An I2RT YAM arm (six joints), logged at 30 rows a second.
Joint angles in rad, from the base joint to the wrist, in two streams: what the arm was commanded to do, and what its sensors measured. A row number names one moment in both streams.
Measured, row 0: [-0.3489 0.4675 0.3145 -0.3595 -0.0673 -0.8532]
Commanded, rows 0 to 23: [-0.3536 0.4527 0.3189 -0.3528 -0.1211 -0.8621]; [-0.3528 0.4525 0.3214 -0.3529 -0.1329 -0.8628]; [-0.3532 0.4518 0.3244 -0.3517 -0.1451 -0.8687]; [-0.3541 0.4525 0.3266 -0.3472 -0.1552 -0.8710]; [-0.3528 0.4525 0.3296 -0.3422 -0.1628 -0.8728]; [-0.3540 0.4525 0.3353 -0.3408 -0.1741 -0.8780]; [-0.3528 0.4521 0.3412 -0.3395 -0.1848 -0.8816]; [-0.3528 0.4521 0.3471 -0.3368 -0.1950 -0.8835]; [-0.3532 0.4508 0.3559 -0.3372 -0.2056 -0.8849]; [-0.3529 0.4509 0.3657 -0.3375 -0.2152 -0.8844]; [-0.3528 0.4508 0.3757 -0.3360 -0.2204 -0.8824]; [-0.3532 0.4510 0.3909 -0.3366 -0.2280 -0.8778]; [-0.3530 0.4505 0.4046 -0.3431 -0.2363 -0.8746]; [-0.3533 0.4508 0.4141 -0.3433 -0.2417 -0.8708]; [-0.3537 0.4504 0.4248 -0.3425 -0.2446 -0.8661]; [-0.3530 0.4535 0.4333 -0.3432 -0.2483 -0.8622]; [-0.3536 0.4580 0.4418 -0.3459 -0.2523 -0.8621]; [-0.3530 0.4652 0.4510 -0.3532 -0.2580 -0.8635]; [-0.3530 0.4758 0.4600 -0.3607 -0.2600 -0.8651]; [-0.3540 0.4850 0.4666 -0.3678 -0.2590 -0.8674]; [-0.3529 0.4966 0.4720 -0.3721 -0.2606 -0.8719]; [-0.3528 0.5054 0.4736 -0.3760 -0.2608 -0.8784]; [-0.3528 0.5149 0.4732 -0.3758 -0.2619 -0.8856]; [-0.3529 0.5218 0.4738 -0.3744 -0.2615 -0.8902]
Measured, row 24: [-0.3492 0.4995 0.4488 -0.3641 -0.2359 -0.8745]
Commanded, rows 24 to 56: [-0.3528 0.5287 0.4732 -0.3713 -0.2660 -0.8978]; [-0.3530 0.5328 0.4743 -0.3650 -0.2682 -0.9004]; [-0.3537 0.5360 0.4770 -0.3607 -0.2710 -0.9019]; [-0.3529 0.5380 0.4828 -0.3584 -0.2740 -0.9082]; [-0.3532 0.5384 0.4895 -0.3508 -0.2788 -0.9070]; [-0.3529 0.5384 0.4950 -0.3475 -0.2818 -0.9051]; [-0.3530 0.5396 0.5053 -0.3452 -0.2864 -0.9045]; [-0.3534 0.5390 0.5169 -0.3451 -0.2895 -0.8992]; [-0.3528 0.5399 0.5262 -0.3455 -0.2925 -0.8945]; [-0.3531 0.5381 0.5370 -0.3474 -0.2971 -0.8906]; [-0.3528 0.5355 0.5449 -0.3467 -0.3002 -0.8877]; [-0.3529 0.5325 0.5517 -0.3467 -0.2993 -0.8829]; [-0.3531 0.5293 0.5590 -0.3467 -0.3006 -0.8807]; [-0.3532 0.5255 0.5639 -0.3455 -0.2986 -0.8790]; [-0.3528 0.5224 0.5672 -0.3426 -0.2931 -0.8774]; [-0.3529 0.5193 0.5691 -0.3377 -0.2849 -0.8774]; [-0.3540 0.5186 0.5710 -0.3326 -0.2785 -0.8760]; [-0.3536 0.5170 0.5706 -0.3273 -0.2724 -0.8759]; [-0.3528 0.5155 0.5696 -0.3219 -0.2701 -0.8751]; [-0.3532 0.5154 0.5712 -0.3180 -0.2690 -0.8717]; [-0.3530 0.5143 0.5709 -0.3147 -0.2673 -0.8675]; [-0.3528 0.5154 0.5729 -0.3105 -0.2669 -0.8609]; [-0.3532 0.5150 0.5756 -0.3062 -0.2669 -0.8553]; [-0.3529 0.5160 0.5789 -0.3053 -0.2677 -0.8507]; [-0.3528 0.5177 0.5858 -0.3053 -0.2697 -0.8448]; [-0.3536 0.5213 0.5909 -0.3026 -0.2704 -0.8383]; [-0.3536 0.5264 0.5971 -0.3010 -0.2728 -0.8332]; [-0.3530 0.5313 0.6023 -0.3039 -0.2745 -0.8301]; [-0.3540 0.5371 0.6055 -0.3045 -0.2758 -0.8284]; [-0.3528 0.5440 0.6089 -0.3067 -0.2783 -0.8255]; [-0.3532 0.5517 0.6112 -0.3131 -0.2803 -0.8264]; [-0.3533 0.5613 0.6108 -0.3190 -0.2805 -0.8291]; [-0.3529 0.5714 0.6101 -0.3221 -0.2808 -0.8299]
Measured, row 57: [-0.3492 0.5503 0.5781 -0.3504 -0.2638 -0.8558]
